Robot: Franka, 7 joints.
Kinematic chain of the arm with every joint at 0, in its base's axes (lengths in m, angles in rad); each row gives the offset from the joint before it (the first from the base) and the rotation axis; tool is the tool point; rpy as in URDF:
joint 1: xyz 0 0 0.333 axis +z
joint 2: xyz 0 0 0 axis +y
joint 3: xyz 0 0 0.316 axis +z
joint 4: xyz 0.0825 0 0 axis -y
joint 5: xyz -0.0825 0 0.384 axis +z
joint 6: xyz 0 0 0 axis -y
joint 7: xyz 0.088 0 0 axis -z
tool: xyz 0 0 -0.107 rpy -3.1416 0 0
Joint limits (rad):
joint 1: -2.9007..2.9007
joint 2: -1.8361..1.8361
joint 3: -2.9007..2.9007
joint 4: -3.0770..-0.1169
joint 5: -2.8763..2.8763
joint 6: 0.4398..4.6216
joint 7: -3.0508..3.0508
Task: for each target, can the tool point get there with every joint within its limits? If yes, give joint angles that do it. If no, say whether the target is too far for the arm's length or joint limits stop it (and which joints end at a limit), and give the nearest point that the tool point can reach.
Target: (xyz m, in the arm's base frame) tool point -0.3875 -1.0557 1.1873
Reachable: no: too far | nearest point -0.2354 -0.6413 0.8520 | short by 0.554 m
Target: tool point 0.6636 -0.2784 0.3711
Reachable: yes | joints -0.7090 1.1939 1.1834 -0.9469 1.0308 4.1909 -0.4166
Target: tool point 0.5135 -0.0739 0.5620
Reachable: yes | joints 1.4481 -0.8231 -1.4604 -2.2058 -1.0274 3.4994 -0.4569
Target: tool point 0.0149 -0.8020 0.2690
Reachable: yes | joints -1.4019 1.3589 -0.6809 -0.8026 -0.4048 3.6625 -2.1370
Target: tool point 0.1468 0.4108 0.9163
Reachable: yes | joints 1.0537 -0.0227 0.4570 -1.0586 -1.3489 1.2180 -1.7146
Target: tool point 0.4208 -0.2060 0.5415
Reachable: yes | joints 1.3403 0.8006 -1.9203 -2.1154 -0.6190 1.7416 0.7152
